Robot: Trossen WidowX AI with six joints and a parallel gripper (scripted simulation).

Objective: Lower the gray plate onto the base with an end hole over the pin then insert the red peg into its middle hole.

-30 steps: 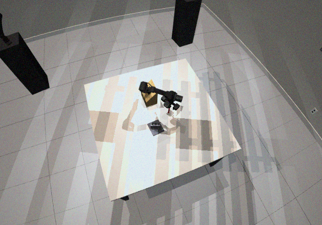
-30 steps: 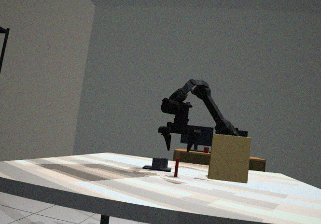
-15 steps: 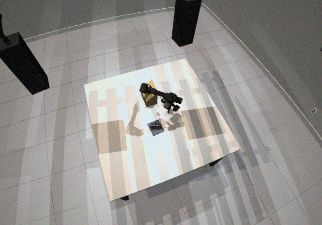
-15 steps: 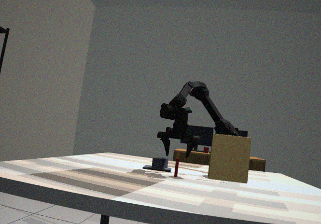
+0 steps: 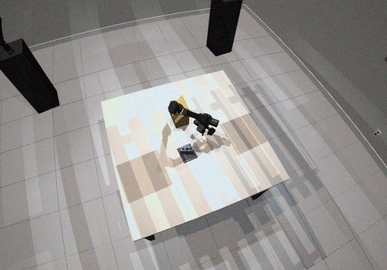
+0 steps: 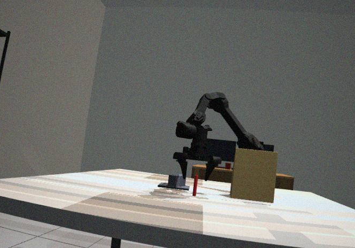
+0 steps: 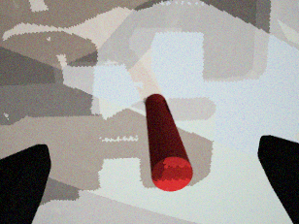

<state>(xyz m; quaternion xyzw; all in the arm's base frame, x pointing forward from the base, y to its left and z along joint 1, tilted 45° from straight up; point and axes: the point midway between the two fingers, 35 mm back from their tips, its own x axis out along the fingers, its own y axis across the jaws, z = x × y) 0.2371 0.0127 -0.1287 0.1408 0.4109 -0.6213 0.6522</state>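
My gripper tip is now 20 mm above the red peg. From my gripper tip the other things lie so: dark flat base: 180 mm to the right, 90 mm ahead, 50 mm below; then gray plate: 200 mm to the right, 80 mm ahead, 20 mm below.
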